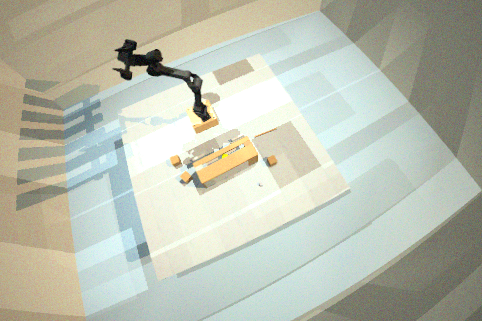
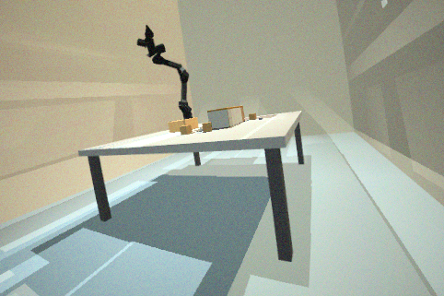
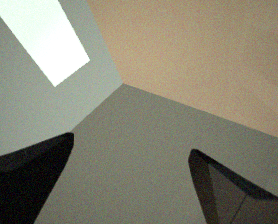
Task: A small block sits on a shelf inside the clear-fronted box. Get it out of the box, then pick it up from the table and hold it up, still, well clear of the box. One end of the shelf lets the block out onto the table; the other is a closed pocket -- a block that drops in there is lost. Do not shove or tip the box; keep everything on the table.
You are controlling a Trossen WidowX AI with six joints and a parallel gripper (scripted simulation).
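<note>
Right now my gripper tip is 720 mm above the tan box, 390 mm short of it and 240 mm to the right of it. The rest, counted from my gripper tip: yellow block (690 mm below, 410 mm ahead, 240 mm to the left); thin orange stick (780 mm below, 580 mm to the left, 380 mm ahead).
</note>
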